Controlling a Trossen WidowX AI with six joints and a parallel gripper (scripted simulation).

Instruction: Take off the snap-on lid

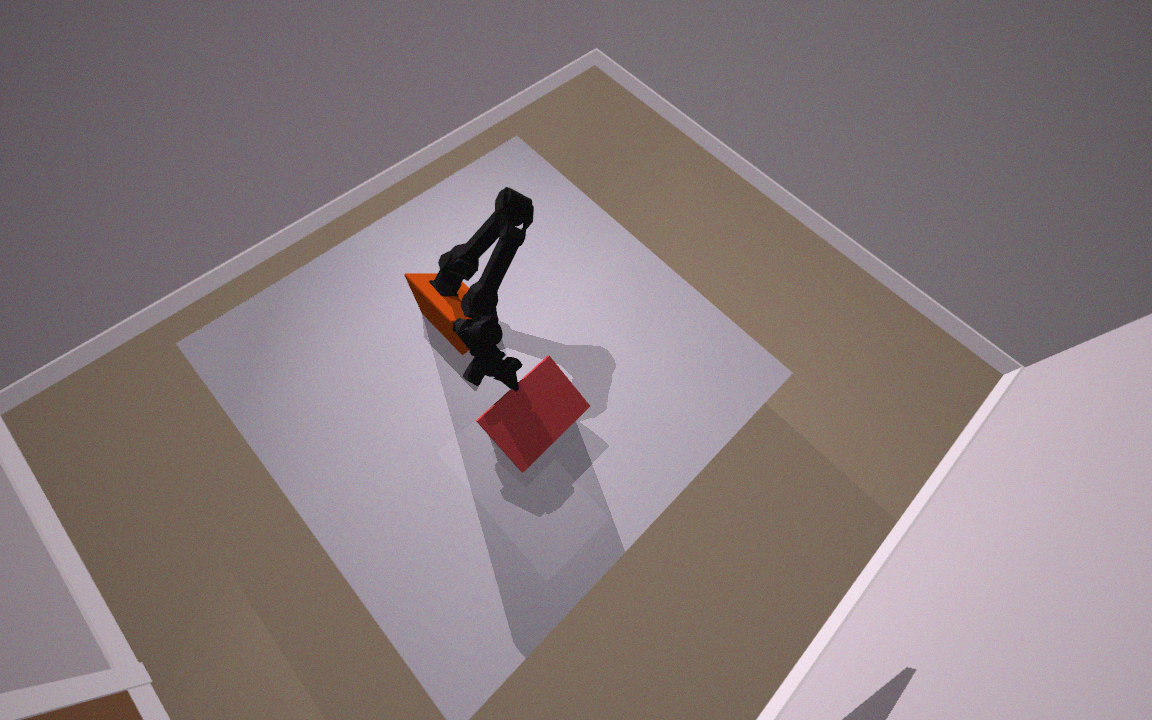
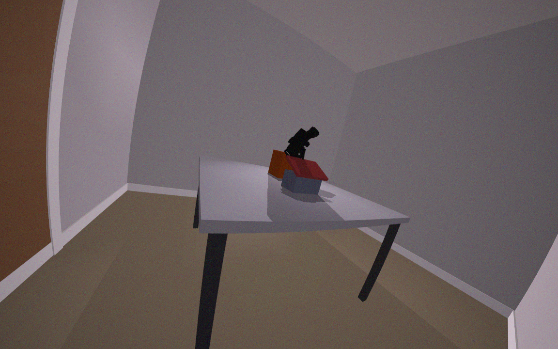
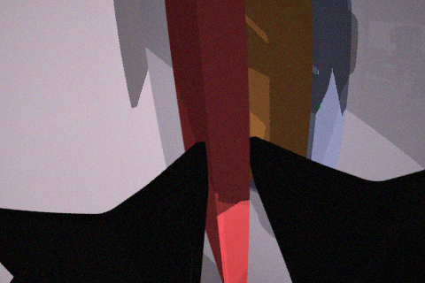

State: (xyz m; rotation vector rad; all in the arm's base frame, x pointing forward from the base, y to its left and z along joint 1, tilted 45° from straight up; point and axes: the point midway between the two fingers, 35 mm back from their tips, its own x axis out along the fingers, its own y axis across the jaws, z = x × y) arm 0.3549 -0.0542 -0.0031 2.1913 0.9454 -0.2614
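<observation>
The red lid lies 7 cm ahead of my gripper tip, 1 cm to the left of it and 3 cm below it. Also, from my gripper tip: grey-blue storage box: 5 cm ahead, 1 cm to the left, 13 cm below.
</observation>
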